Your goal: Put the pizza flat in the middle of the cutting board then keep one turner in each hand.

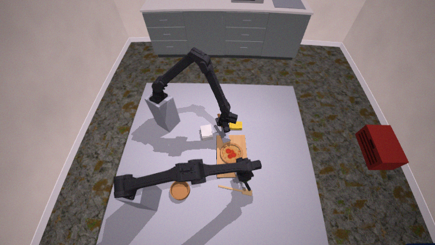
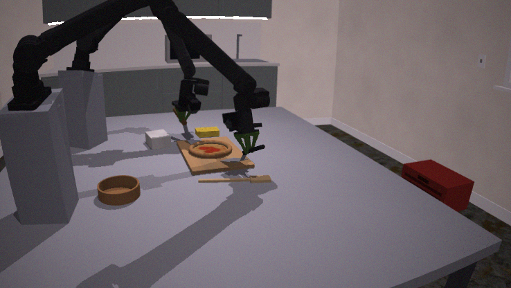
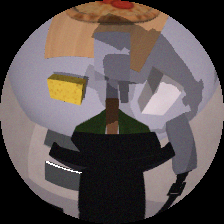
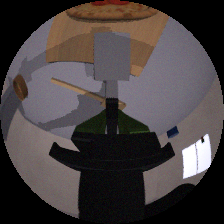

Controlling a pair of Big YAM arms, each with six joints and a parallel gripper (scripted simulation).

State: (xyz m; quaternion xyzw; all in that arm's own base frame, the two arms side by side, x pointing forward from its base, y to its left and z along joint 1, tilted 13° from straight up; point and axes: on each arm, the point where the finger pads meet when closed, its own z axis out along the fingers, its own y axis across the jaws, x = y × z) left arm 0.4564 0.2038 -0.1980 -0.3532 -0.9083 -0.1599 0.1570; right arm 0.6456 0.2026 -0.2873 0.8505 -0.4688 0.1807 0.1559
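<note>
Right now my right hand is 1 cm to the right of the black-handled turner and 1 cm above it. From my right hand the other things lie so: wooden spatula (3 cm behind, 5 cm to the right, 9 cm below); pizza (10 cm behind, 24 cm to the left, 7 cm below); wooden cutting board (10 cm behind, 23 cm to the left, 8 cm below).
</note>
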